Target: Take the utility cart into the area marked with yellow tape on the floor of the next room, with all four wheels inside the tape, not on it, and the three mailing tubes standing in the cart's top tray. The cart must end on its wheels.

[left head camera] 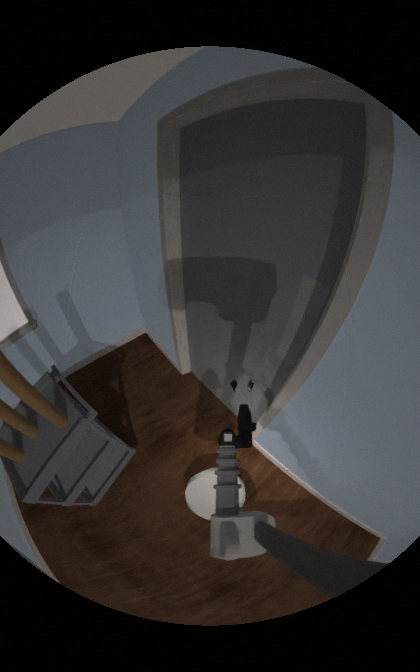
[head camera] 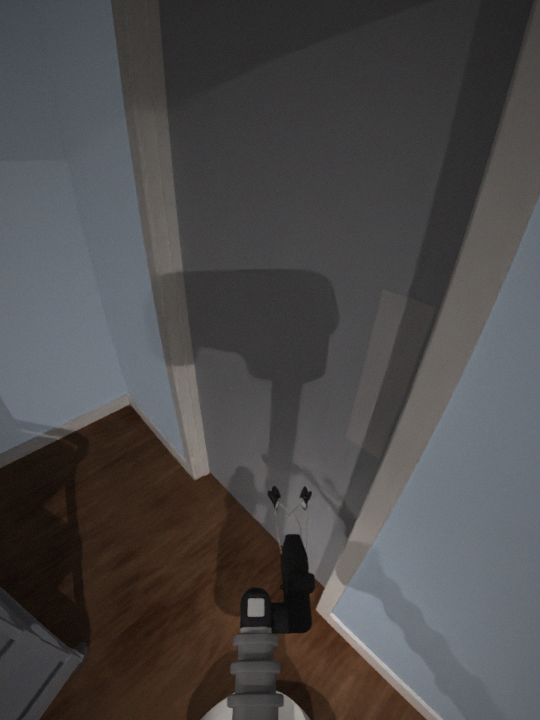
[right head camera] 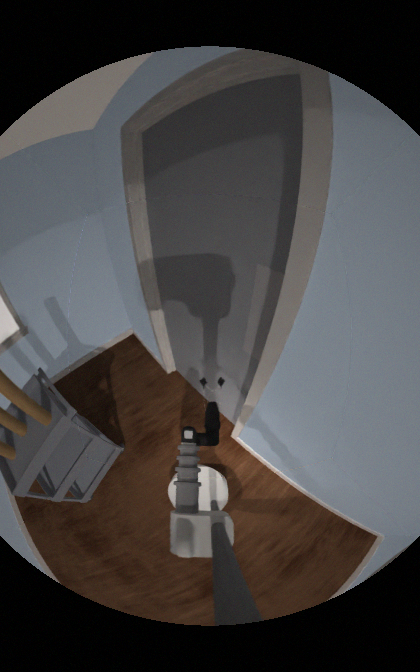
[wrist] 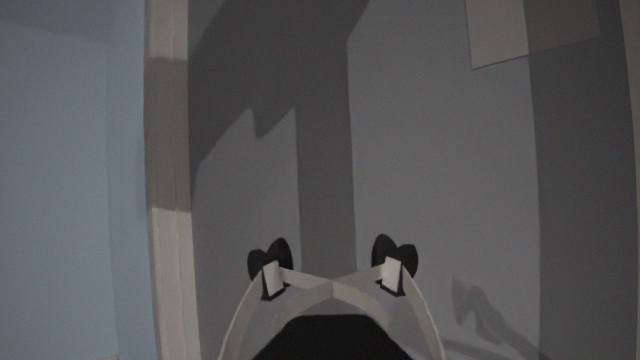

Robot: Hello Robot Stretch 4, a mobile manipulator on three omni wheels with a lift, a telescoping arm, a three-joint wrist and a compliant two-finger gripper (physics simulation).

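Frame: origin at the robot's base, x ahead, y left, z up, level; centimetres.
Seen in the pictures: gripper, between the fingertips: (left head camera: 241, 379) (head camera: 289, 487) (right head camera: 211, 376) (wrist: 332, 256); robot's base, origin of its link: (left head camera: 214, 492) (right head camera: 199, 490).
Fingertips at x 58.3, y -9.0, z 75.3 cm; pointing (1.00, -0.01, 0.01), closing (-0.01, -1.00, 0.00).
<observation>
Offsets run from my fingertips to a thing's middle. "*": to the spot under its first point.
The grey utility cart (head camera: 34, 668) (left head camera: 82, 462) (right head camera: 72, 460) stands upright at the left, apart from my gripper; its wheels cannot be made out. Three tan mailing tubes stand in its top tray: one tube {* dy +86.1, dx -33.2, dz +26.6 cm} (left head camera: 35, 392) (right head camera: 22, 397) nearest the far side, a middle tube {* dy +104.5, dx -48.0, dz +16.9 cm} (left head camera: 17, 420) (right head camera: 11, 422) and a near tube {* dy +109.5, dx -64.6, dz +11.0 cm} (left head camera: 11, 450) (right head camera: 6, 449). Their upper ends are cut off by the view edge. My gripper (head camera: 289, 497) (left head camera: 242, 385) (right head camera: 212, 382) (wrist: 332, 256) is open and empty, in front of the grey door. The yellow tape does not show.
A closed grey door (head camera: 261, 174) (left head camera: 260, 210) (right head camera: 215, 210) (wrist: 425, 150) fills the doorway ahead, with a lighter rectangular plate {dy -17.3, dx +1.1, dz +35.9 cm} (head camera: 372, 372) (wrist: 497, 30) near its right side. The door frame (head camera: 154, 232) (wrist: 172, 280) and blue walls border it. The room corner is left of the door.
</observation>
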